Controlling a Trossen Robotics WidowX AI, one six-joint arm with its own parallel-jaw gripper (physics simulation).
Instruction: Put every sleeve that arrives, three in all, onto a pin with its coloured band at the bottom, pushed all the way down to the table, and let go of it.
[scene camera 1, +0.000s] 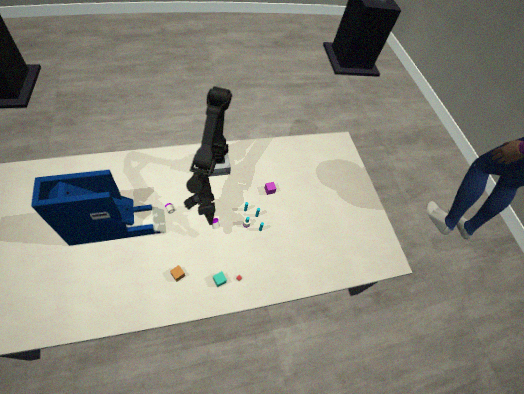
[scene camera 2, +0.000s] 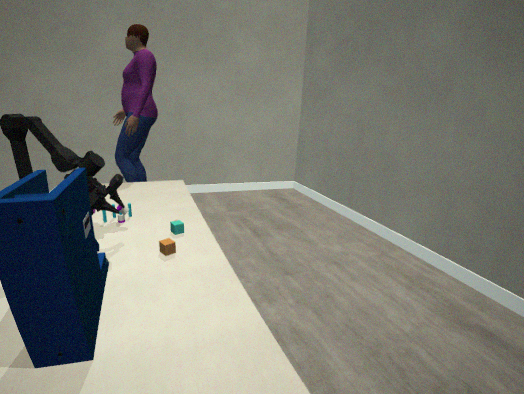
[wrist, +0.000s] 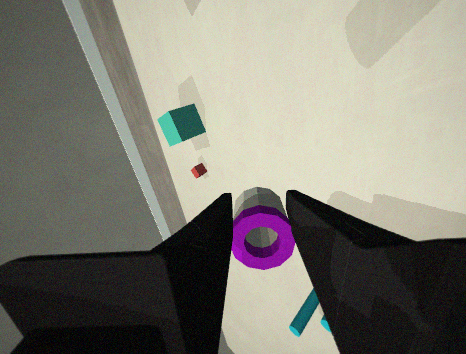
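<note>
My gripper is shut on a pale sleeve and holds it above the table, left of the pins in scene camera 1. Its purple band faces the wrist camera, and its plain end points away. The sleeve is tilted in scene camera 2. Another sleeve is around a teal pin, band at the bottom. Three bare teal pins stand around it. A third sleeve with a purple band is near the blue dispenser; whether it stands or lies is unclear.
The blue dispenser stands at the left with two arms and a pale plate. A purple cube is behind the pins. Orange, teal and small red cubes lie near the front edge.
</note>
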